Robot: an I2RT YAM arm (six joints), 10 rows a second.
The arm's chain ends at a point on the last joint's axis. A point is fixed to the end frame.
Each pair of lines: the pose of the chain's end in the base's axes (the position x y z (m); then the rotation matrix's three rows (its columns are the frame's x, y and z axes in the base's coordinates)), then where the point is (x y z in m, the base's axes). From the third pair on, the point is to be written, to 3 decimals.
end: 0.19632 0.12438 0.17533; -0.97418 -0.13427 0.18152; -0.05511 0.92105 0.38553; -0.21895 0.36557 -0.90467
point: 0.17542 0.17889 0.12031
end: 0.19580 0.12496 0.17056; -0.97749 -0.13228 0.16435; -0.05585 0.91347 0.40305; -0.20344 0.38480 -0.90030
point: 0.17372 0.18038 0.11692
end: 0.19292 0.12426 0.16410; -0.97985 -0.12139 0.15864; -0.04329 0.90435 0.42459; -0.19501 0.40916 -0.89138
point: 0.171 0.181 0.112
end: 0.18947 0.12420 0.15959; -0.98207 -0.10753 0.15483; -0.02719 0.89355 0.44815; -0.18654 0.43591 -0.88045
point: 0.167 0.183 0.109
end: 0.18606 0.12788 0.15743; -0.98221 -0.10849 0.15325; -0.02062 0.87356 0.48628; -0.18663 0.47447 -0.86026
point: 0.164 0.189 0.110
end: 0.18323 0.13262 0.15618; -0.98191 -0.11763 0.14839; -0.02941 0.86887 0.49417; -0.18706 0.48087 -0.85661
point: 0.160 0.193 0.109
